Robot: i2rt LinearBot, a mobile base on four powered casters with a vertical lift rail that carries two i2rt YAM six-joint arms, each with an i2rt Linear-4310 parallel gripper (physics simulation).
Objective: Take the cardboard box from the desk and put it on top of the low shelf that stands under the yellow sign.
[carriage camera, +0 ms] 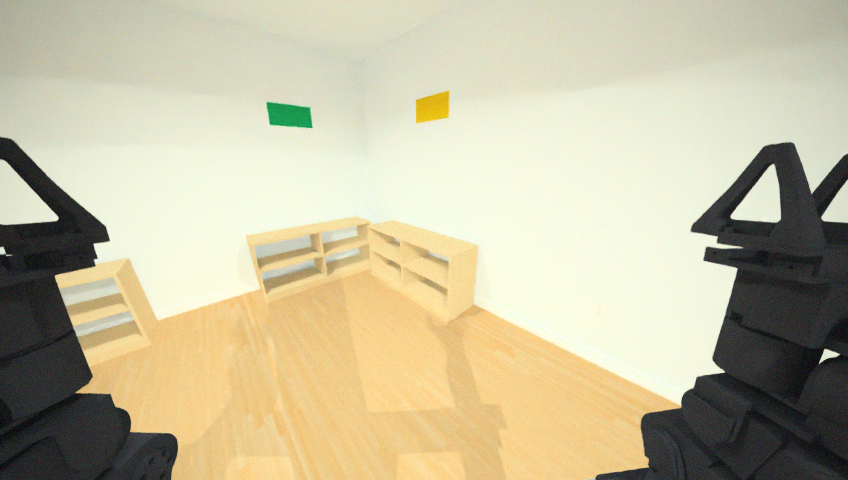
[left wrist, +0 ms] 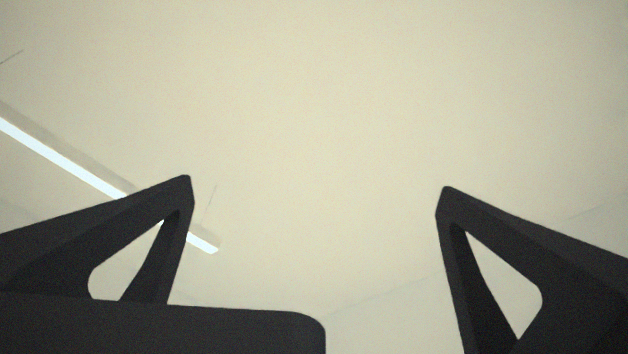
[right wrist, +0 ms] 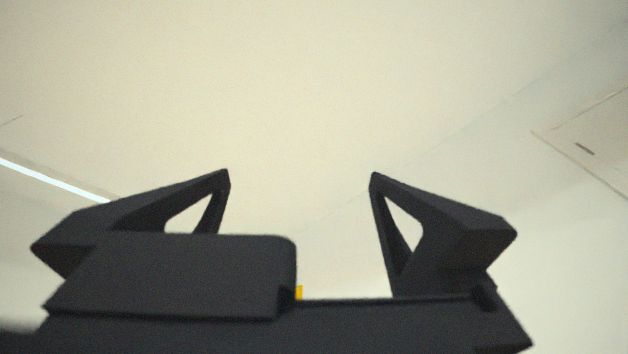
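The yellow sign hangs on the right-hand wall near the room's corner in the carriage view; a sliver of the yellow sign shows in the right wrist view. Under it stands a low wooden shelf with open compartments and a bare top, against that wall. The cardboard box and the desk do not show in these views. My left gripper is open and empty, pointing up toward the ceiling. My right gripper is open and empty, also pointing up. Both are far from the shelf.
A green sign hangs on the left-hand wall above a second low shelf, which meets the first in the corner. A third shelf stands at the left, partly hidden by my left arm. Wooden floor lies between me and the shelves.
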